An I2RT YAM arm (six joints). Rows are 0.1 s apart.
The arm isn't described. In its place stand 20 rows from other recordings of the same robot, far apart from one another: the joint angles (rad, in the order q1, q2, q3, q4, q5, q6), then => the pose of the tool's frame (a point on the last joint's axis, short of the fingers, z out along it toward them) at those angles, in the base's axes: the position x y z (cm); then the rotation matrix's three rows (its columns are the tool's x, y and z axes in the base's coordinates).
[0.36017, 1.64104, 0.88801, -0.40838, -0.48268, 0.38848] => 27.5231 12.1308 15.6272; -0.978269 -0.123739 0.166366; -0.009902 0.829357 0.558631; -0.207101 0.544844 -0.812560
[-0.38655, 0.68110, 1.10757, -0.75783, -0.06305, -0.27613] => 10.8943 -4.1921 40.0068; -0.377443 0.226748 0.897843; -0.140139 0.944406 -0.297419; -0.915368 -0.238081 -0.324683
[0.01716, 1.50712, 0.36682, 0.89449, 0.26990, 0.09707] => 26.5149 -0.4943 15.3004; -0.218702 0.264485 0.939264; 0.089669 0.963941 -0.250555; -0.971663 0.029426 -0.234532
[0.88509, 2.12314, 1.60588, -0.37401, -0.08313, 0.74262] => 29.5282 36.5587 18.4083; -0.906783 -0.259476 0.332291; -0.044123 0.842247 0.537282; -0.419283 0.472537 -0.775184
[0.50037, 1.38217, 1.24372, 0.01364, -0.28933, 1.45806] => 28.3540 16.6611 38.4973; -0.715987 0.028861 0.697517; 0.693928 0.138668 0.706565; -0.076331 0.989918 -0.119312
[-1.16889, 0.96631, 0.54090, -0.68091, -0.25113, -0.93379] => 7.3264 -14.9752 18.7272; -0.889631 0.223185 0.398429; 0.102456 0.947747 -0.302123; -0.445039 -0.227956 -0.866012
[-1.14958, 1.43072, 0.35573, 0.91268, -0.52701, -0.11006] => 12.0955 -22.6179 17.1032; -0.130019 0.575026 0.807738; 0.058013 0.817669 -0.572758; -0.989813 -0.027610 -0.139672
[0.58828, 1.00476, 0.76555, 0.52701, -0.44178, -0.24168] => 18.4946 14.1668 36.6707; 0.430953 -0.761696 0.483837; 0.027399 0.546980 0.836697; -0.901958 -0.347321 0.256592
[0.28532, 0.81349, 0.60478, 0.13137, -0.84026, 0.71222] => 17.3144 7.8420 30.5729; -0.644530 -0.633059 0.428739; 0.265388 0.340653 0.901956; -0.717043 0.695120 -0.051555
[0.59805, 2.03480, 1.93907, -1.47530, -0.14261, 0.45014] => 31.7590 22.2490 27.6657; -0.986582 -0.142200 -0.080213; -0.151013 0.981544 0.117329; 0.062049 0.127868 -0.989848
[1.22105, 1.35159, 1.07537, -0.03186, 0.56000, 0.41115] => 12.5334 28.8440 33.0508; -0.344042 -0.529110 0.775679; 0.044952 0.815881 0.576470; -0.937878 0.233199 -0.256913
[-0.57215, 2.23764, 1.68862, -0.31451, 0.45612, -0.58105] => 40.5523 -27.9810 16.3731; -0.933089 0.256652 0.251943; 0.014780 0.727302 -0.686159; -0.359342 -0.636523 -0.682430
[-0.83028, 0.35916, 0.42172, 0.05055, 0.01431, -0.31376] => 8.2277 -9.0770 29.3864; -0.158317 0.734640 0.659727; -0.284211 0.605971 -0.742983; -0.945600 -0.305129 0.112857
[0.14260, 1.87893, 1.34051, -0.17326, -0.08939, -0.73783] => 41.9302 6.3412 21.9460; -0.338117 -0.589125 0.733900; -0.725413 0.659950 0.195556; -0.599543 -0.466260 -0.650499
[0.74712, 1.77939, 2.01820, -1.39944, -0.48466, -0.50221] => 23.8605 24.3612 39.1280; -0.234680 -0.970357 -0.057738; -0.797927 0.158373 0.581576; -0.555192 0.182555 -0.811440
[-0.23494, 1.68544, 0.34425, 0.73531, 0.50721, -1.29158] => 23.9877 -7.5198 9.0991; -0.721509 -0.369293 0.585702; -0.691285 0.336104 -0.639655; 0.039364 -0.866404 -0.497789
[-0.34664, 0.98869, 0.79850, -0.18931, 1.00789, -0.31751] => 19.0254 -10.0735 31.2173; -0.618267 0.765343 0.178874; 0.046192 0.262573 -0.963806; -0.784610 -0.587626 -0.197693
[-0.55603, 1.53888, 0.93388, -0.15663, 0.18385, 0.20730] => 27.3539 -17.7648 21.2150; -0.443661 0.738421 0.507837; 0.513944 0.673857 -0.530827; -0.734184 0.025493 -0.678472
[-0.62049, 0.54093, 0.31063, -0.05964, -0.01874, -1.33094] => 12.3189 -8.7217 22.0602; -0.605756 -0.091311 0.790394; -0.760815 0.357196 -0.541822; -0.232851 -0.929555 -0.285845
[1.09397, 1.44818, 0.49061, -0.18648, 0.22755, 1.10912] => 10.9374 19.4229 11.0756; -0.922676 0.007590 0.385500; 0.114324 0.960232 0.254724; -0.368237 0.279100 -0.886851
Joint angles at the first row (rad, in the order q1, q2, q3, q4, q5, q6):
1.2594 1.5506 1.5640 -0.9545 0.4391 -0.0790
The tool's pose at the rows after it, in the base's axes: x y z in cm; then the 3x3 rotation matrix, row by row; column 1 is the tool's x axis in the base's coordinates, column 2 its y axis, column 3 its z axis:
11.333 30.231 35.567; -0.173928 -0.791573 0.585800; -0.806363 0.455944 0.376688; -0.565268 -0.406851 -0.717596
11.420 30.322 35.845; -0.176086 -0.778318 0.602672; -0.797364 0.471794 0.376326; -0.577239 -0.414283 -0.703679
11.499 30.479 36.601; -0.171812 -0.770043 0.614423; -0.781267 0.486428 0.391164; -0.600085 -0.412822 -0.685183
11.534 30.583 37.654; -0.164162 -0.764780 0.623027; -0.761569 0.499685 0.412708; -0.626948 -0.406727 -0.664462
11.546 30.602 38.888; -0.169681 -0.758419 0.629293; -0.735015 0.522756 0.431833; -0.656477 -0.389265 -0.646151
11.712 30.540 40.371; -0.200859 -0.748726 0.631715; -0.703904 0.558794 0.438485; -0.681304 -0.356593 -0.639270
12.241 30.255 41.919; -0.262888 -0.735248 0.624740; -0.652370 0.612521 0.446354; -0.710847 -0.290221 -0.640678
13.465 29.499 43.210; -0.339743 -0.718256 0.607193; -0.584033 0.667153 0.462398; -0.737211 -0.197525 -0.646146
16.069 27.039 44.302; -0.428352 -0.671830 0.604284; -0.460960 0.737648 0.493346; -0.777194 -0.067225 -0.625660
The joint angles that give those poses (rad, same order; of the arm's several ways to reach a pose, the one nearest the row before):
1.2610 1.5509 1.5631 -0.9403 0.4590 -0.0896
1.2611 1.5531 1.5722 -0.9334 0.4772 -0.0849
1.2610 1.5568 1.5988 -0.9277 0.4847 -0.0844
1.2611 1.5598 1.6355 -0.9263 0.4866 -0.0858
1.2609 1.5650 1.6832 -0.9380 0.4866 -0.0708
1.2552 1.5826 1.7605 -0.9843 0.4830 -0.0311
1.2346 1.6037 1.8481 -1.0403 0.4584 0.0368
1.1853 1.6145 1.9146 -1.0774 0.3993 0.1035
1.0676 1.5720 1.9022 -1.0431 0.2958 0.1606

